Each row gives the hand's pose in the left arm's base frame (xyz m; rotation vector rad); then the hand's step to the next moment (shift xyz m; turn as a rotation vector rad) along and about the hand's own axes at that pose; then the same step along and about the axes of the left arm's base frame.
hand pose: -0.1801 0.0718 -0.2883 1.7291 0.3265 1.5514
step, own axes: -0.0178 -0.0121 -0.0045 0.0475 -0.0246 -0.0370
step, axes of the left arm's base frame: -0.0046 -0.0018 -0.0214 -0.0164 0.0608 0.0162
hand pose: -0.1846 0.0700 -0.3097 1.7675 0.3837 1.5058
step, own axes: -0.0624 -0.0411 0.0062 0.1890 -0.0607 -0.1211
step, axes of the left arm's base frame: -0.0002 -0.0164 -0.0732 -0.0499 0.2082 0.0908
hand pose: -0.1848 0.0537 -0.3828 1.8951 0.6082 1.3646
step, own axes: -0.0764 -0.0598 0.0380 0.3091 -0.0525 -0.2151
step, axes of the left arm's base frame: 0.0124 -0.0276 -0.0997 -0.0991 0.3155 0.1877
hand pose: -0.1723 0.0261 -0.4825 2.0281 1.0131 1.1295
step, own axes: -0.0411 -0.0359 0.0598 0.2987 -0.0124 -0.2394
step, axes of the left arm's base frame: 0.0265 -0.0234 -0.0728 -0.1109 0.2888 0.2259
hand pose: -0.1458 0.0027 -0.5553 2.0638 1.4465 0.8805
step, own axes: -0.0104 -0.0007 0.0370 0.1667 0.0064 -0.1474
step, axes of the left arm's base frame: 0.0240 -0.0101 -0.0283 -0.0634 0.1569 0.1447
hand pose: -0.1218 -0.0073 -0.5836 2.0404 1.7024 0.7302
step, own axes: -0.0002 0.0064 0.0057 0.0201 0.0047 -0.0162
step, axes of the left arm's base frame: 0.0085 -0.0012 -0.0007 -0.0036 0.0182 0.0185
